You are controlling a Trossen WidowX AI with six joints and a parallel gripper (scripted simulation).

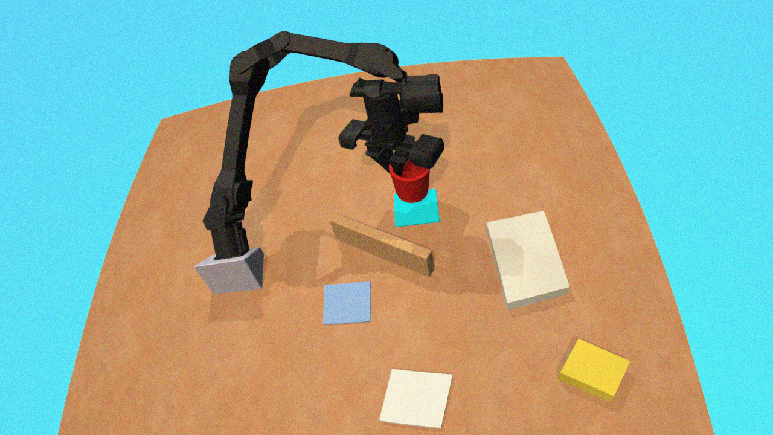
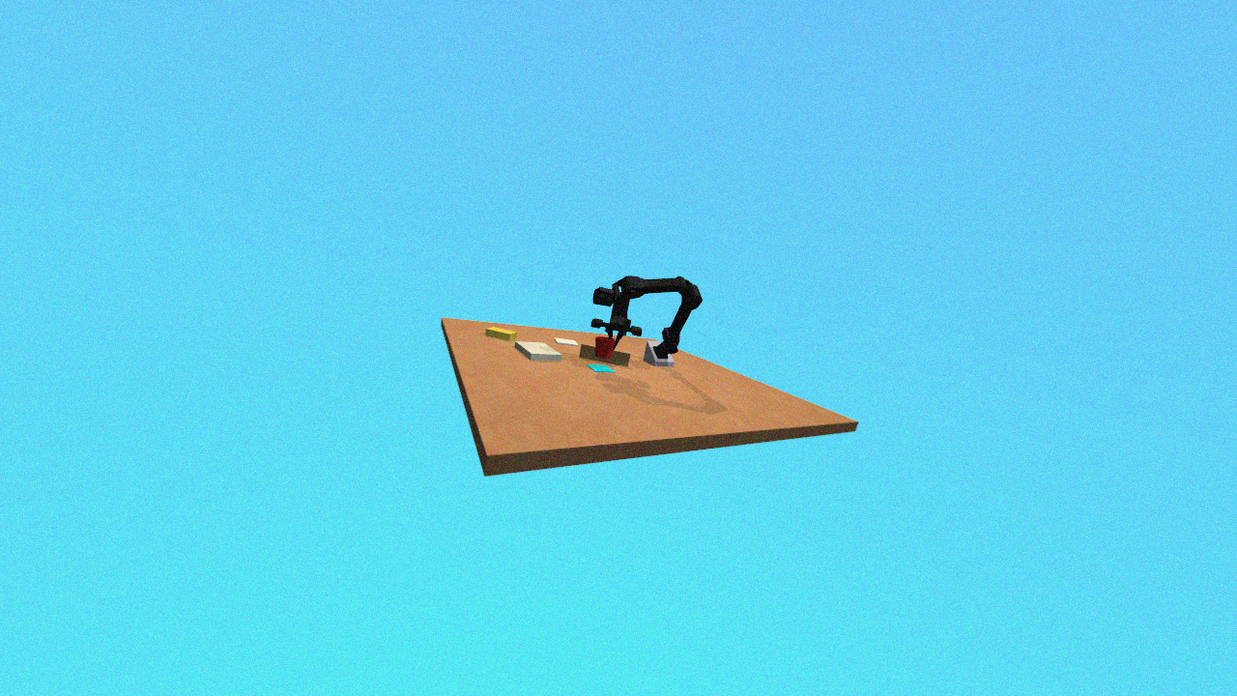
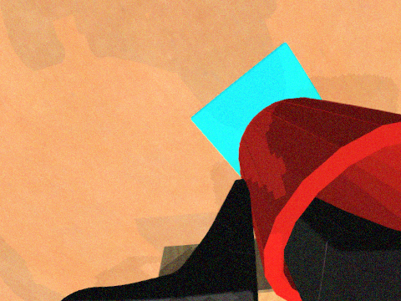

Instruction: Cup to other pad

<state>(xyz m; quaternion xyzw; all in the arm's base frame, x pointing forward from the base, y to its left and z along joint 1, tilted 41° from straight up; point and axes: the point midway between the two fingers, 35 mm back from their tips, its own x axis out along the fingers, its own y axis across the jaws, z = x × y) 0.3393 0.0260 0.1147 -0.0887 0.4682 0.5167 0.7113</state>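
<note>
Now: the cyan pad 2 cm ahead of my gripper tip, 2 cm to the right of it and 9 cm below it. Round my gripper tip: blue pad 13 cm behind, 21 cm to the right, 9 cm below; wooden bar 5 cm behind, 11 cm to the right, 6 cm below; red cup 2 cm ahead, 2 cm to the right.
</note>
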